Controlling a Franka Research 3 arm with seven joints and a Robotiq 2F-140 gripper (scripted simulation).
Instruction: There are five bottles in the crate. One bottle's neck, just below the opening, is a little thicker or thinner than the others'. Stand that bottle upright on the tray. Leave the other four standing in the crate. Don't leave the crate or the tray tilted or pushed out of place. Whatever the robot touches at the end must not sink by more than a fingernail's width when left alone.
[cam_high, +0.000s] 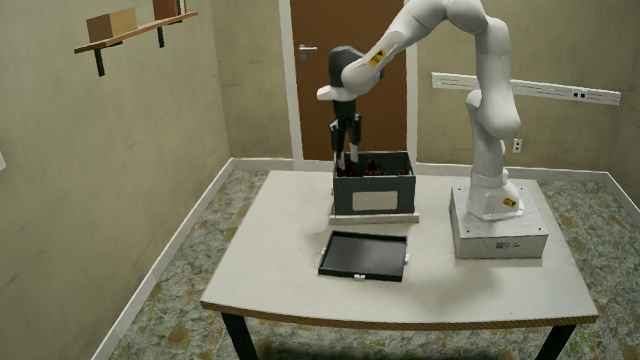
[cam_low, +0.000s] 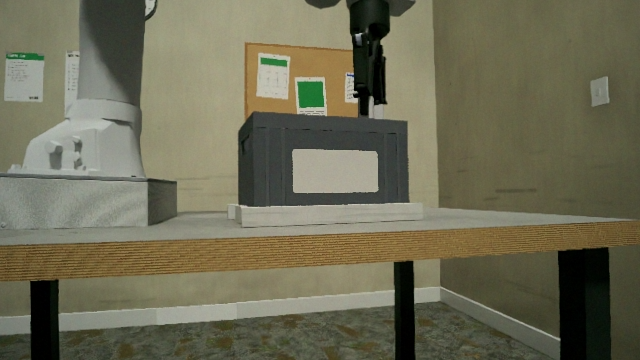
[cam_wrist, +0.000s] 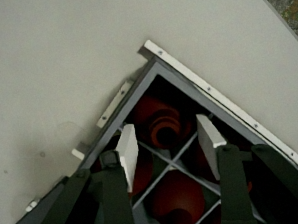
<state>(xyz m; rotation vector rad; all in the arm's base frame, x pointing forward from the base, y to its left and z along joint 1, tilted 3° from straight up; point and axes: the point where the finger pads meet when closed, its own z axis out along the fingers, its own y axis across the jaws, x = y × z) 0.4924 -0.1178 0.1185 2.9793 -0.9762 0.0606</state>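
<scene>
My hand is 10 cm past the dark grey crate, 3 cm to the right of it and 10 cm above it. The rest, counted from my hand: dark tray 10 cm behind, 32 cm to the left, 17 cm below.
</scene>
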